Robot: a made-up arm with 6 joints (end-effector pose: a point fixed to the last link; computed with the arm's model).
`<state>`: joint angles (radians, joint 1 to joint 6).
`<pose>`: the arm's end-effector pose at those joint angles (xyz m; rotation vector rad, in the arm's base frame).
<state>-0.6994 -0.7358 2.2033 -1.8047 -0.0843 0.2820</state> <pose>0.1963 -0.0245 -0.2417 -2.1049 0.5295 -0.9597</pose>
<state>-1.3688 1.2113 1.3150 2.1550 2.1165 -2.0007</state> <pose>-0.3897 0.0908 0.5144 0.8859 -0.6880 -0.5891</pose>
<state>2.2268 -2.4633 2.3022 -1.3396 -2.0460 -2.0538</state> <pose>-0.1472 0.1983 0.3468 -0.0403 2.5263 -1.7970</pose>
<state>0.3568 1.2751 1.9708 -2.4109 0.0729 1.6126</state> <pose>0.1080 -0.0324 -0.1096 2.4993 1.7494 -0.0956</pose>
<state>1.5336 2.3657 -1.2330 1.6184 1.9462 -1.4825</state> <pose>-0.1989 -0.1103 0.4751 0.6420 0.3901 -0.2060</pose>
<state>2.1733 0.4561 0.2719 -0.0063 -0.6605 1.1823</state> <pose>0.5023 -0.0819 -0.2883 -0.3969 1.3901 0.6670</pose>
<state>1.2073 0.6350 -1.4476 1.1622 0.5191 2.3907</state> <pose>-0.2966 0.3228 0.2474 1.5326 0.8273 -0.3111</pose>
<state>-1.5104 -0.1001 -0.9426 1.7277 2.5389 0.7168</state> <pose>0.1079 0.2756 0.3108 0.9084 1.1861 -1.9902</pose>
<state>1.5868 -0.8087 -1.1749 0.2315 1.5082 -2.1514</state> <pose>0.2586 0.3642 -0.3825 -1.2464 0.2321 -1.8886</pose>
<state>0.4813 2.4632 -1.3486 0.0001 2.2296 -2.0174</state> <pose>-0.2356 -0.2507 0.4893 0.3312 0.6834 0.1201</pose>
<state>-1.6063 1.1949 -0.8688 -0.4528 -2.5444 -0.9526</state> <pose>-0.3264 0.1272 -0.0353 0.3416 0.7774 -1.9593</pose>
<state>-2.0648 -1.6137 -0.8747 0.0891 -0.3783 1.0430</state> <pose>-0.5139 0.0713 0.4408 -0.0739 -0.1605 -1.8801</pose>
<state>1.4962 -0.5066 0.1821 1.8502 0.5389 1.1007</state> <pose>0.2588 0.2681 -0.0115 1.9525 -1.2752 -1.3701</pose>
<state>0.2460 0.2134 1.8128 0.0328 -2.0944 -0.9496</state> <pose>0.0837 -0.5243 0.0533 1.4470 -1.9641 -1.1125</pose>
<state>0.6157 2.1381 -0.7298 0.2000 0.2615 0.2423</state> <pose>-0.0853 -0.2396 0.7188 -0.3344 -0.6406 1.8577</pose>
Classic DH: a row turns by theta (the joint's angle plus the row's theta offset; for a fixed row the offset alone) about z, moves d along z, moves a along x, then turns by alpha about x. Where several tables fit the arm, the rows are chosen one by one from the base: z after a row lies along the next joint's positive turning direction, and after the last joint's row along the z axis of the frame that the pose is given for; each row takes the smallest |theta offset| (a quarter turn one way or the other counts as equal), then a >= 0, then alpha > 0; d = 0 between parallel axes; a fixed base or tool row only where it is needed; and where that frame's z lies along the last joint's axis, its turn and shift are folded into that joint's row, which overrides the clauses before.
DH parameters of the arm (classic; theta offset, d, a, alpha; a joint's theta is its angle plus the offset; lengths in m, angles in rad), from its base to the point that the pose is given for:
base (fixed): 0 0.125 0 -1.5708
joint 1: 0 0.047 0.036 1.5708
joint 2: -1.5708 0.038 0.1 -1.5708
joint 3: 1.3794 0 -0.326 3.1416
joint 4: -0.1914 -0.034 -0.289 1.5708
joint 5: 0 -0.011 -0.057 -1.5708
joint 6: -1.5708 0.067 0.057 1.5708
tool (fixed): -1.5708 0.075 0 0

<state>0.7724 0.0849 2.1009 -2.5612 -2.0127 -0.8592</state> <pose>-0.0446 -0.1997 0.1013 0.3226 -0.2086 1.9765</pose>
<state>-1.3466 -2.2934 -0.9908 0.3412 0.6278 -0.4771</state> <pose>-0.1515 -0.4269 0.6427 1.4395 0.6597 -1.7568</pose>
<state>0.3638 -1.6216 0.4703 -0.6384 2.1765 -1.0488</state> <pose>-0.2399 -0.1205 0.6718 2.5937 0.9963 -0.8971</pose>
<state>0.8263 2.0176 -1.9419 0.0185 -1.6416 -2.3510</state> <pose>-0.3194 -0.1389 0.2909 -0.2930 -0.6321 -2.4826</pose>
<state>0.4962 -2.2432 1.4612 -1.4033 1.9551 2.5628</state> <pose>-0.4273 0.3354 0.1047 -1.6221 -0.5854 -0.4116</pose>
